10 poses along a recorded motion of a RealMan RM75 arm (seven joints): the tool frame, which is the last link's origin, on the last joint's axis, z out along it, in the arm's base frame.
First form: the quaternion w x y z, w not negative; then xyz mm.
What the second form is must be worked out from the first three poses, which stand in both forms.
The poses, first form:
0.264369 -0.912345 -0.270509 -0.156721 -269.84 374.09 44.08
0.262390 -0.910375 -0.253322 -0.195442 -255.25 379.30 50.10
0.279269 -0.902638 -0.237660 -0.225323 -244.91 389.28 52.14
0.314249 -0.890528 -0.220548 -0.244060 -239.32 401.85 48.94
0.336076 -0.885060 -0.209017 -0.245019 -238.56 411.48 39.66
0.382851 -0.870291 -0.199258 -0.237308 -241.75 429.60 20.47
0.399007 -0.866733 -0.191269 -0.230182 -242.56 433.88 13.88
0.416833 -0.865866 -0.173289 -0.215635 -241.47 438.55 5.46
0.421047 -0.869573 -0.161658 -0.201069 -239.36 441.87 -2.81
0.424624 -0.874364 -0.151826 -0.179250 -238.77 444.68 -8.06
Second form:
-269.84 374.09 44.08; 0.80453 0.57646 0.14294; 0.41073 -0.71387 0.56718; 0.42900 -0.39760 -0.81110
-255.25 379.30 50.10; 0.79526 0.56380 0.22291; 0.35867 -0.73396 0.57677; 0.48879 -0.37873 -0.78591
-244.91 389.28 52.14; 0.78549 0.55489 0.27403; 0.30319 -0.73105 0.61126; 0.53951 -0.39706 -0.74248
-239.32 401.85 48.94; 0.78359 0.54620 0.29607; 0.23942 -0.70521 0.66735; 0.57330 -0.45204 -0.68336
-238.56 411.48 39.66; 0.79256 0.53467 0.29322; 0.20530 -0.68673 0.69732; 0.57420 -0.49247 -0.65404
-241.75 429.60 20.47; 0.80796 0.52853 0.26048; 0.16512 -0.62744 0.76095; 0.56563 -0.57181 -0.59422
-242.56 433.88 13.88; 0.82086 0.51525 0.24638; 0.14787 -0.60842 0.77972; 0.55165 -0.60361 -0.57562
-241.47 438.55 5.46; 0.84695 0.47986 0.22896; 0.12032 -0.59244 0.79658; 0.51789 -0.64711 -0.55950
-239.36 441.87 -2.81; 0.86688 0.45047 0.21356; 0.11183 -0.59317 0.79727; 0.48582 -0.66725 -0.56458
-238.77 444.68 -8.06; 0.88964 0.41773 0.18452; 0.11327 -0.59329 0.79698; 0.44240 -0.68812 -0.57513

